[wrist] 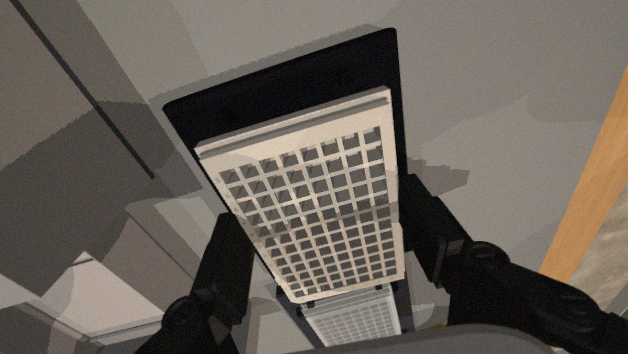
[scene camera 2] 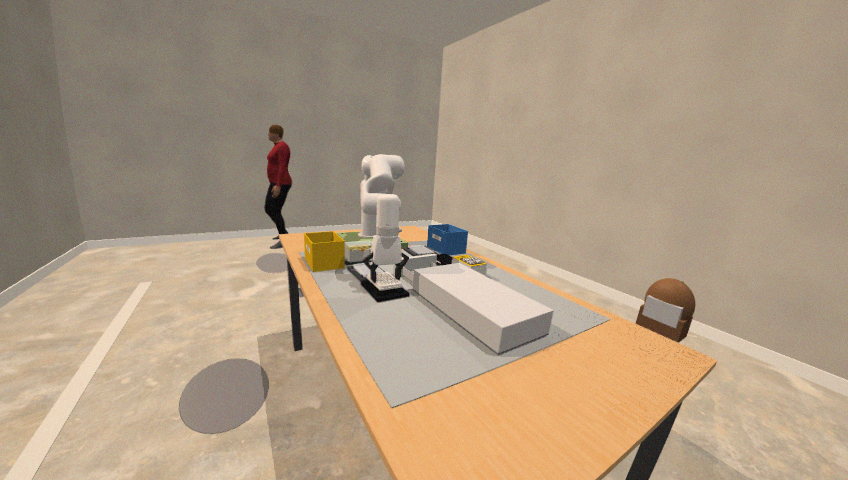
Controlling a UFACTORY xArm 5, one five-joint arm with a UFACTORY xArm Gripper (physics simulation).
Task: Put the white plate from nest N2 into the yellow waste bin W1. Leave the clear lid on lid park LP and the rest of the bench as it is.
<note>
The pictures show: the gripper, a long pale box, a clear gridded plate and a grey mat.
The gripper is seen too in the wrist view.
</note>
